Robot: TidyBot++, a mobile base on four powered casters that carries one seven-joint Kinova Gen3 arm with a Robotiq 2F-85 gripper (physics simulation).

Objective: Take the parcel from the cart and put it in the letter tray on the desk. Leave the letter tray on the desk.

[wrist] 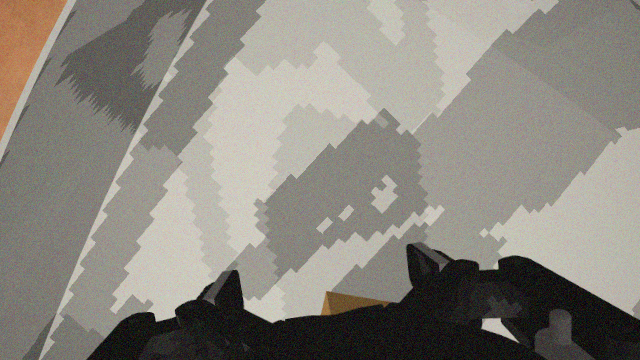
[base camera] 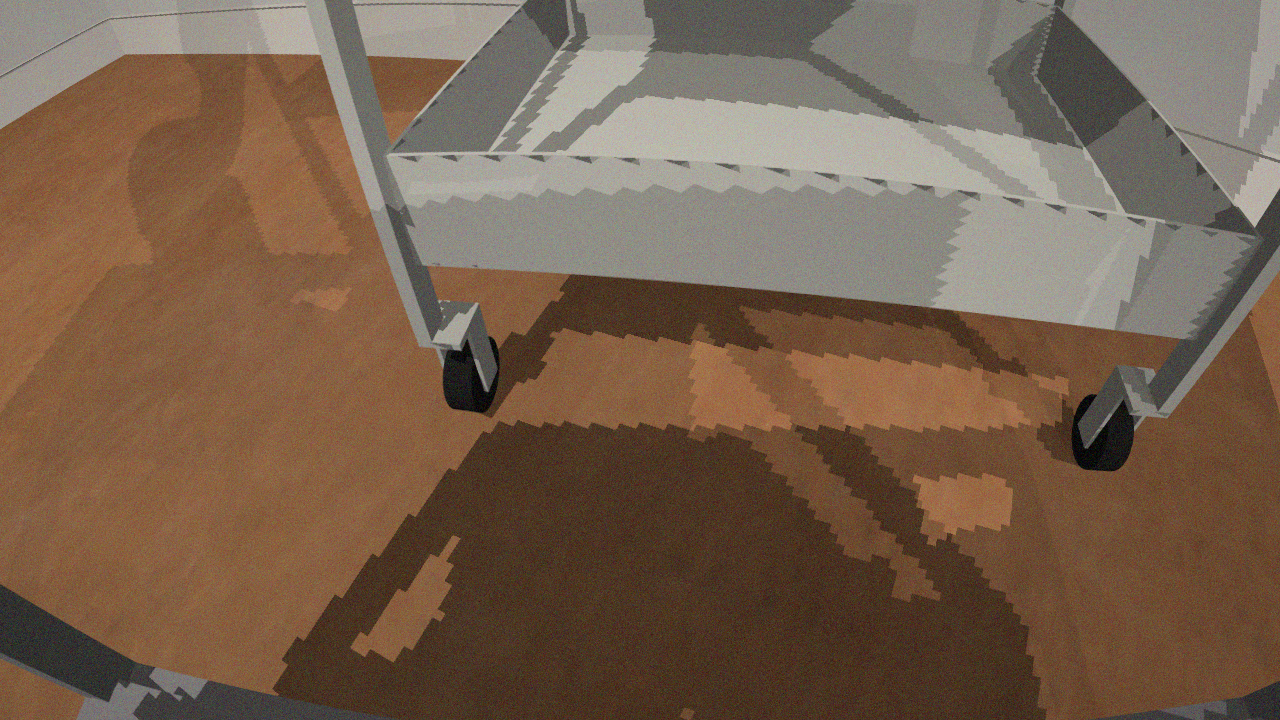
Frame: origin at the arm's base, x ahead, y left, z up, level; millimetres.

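Seen in the pictures: gripper, fingertip midpoint: [wrist: 325, 276].
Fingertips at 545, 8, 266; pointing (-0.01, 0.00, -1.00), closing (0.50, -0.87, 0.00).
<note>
A point is followed by its place in that frame, as x, y, z.
The grey cart [base camera: 680, 228] {361, 4, -233} stands in front of the base, and its lower tray shows in the base camera view. In the wrist view my gripper [wrist: 325, 276] {545, 8, 266} is open, its two black fingertips wide apart with nothing held between them. It is over the pale grey tray surface of the cart [wrist: 245, 165] {582, 64, 266}. A small brown corner of the parcel [wrist: 345, 303] {540, -4, 277} shows at the bottom of the wrist view, between the fingers' sides; the gripper body hides the rest of it. The letter tray and the desk do not show in either view.
The cart's raised side wall [wrist: 90, 135] {573, 122, 298} runs along the left of the wrist view, with orange-brown floor [wrist: 22, 55] {580, 868, -397} beyond it. In the base camera view, two black caster wheels [base camera: 469, 376] {374, 134, -353} [base camera: 1102, 434] {334, -268, -358} stand under the cart's legs. Pale walls rise behind.
</note>
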